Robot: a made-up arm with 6 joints. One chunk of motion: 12 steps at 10 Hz.
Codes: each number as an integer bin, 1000 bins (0 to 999) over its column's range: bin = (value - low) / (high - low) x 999, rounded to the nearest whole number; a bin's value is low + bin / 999 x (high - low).
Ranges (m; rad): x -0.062..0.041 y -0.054..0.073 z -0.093..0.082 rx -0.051..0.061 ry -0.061..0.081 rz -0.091..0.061
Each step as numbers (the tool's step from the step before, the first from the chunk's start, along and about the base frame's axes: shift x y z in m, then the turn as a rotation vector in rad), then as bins.
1 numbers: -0.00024 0.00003 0.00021 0.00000 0.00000 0.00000
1 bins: 599 425 532 455 429 598
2 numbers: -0.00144 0.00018 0.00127 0.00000 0.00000 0.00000
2 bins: 587 426 538 455 429 598
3 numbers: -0.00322 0.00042 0.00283 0.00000 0.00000 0.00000
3 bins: 570 428 547 455 429 598
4 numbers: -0.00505 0.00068 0.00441 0.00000 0.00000 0.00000
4 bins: 552 430 556 455 429 598
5 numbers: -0.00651 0.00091 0.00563 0.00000 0.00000 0.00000
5 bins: 538 432 563 455 429 598
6 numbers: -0.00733 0.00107 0.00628 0.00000 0.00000 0.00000
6 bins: 530 433 567 455 429 598
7 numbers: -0.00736 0.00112 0.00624 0.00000 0.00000 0.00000
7 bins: 530 434 567 455 429 598
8 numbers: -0.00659 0.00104 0.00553 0.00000 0.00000 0.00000
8 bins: 537 433 562 455 429 598
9 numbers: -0.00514 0.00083 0.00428 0.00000 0.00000 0.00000
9 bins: 551 431 555 455 429 598
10 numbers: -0.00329 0.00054 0.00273 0.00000 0.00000 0.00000
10 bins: 569 429 546 455 429 598
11 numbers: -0.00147 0.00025 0.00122 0.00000 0.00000 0.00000
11 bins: 587 427 538 455 429 598
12 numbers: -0.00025 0.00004 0.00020 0.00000 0.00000 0.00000
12 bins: 599 425 532 455 429 598
